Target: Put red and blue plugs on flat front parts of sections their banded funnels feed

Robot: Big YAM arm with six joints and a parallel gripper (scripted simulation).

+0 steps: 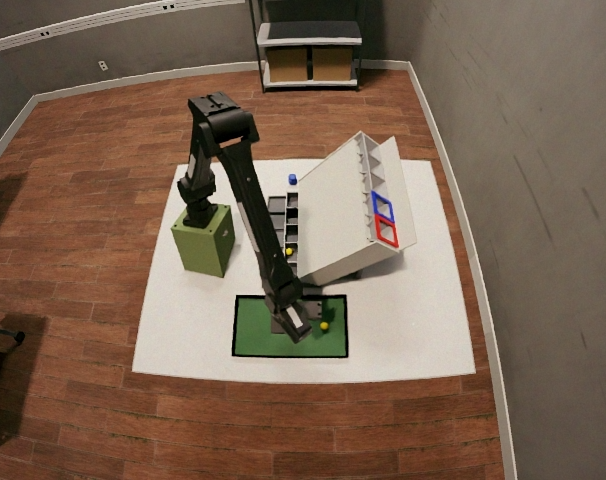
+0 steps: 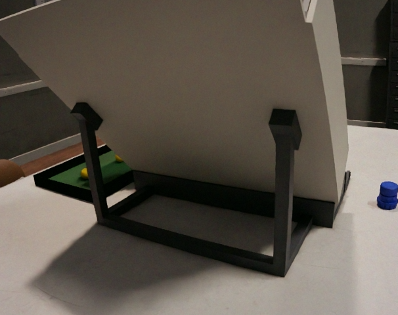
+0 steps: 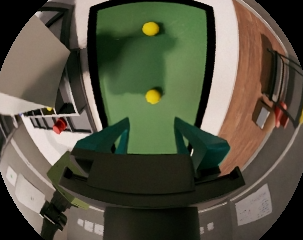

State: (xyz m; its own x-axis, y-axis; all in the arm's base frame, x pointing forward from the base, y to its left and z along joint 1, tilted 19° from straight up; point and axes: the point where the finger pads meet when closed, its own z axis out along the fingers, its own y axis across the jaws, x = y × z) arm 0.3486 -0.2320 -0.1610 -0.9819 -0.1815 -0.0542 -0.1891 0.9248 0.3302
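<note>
My gripper is now 90 mm above the green marble tray and 10 mm short of it. From my hand the other things lie so: dark support leg (520 mm to the left, 150 mm ahead); then white slanted cover (350 mm to the left, 110 mm above, 70 mm ahead).
</note>
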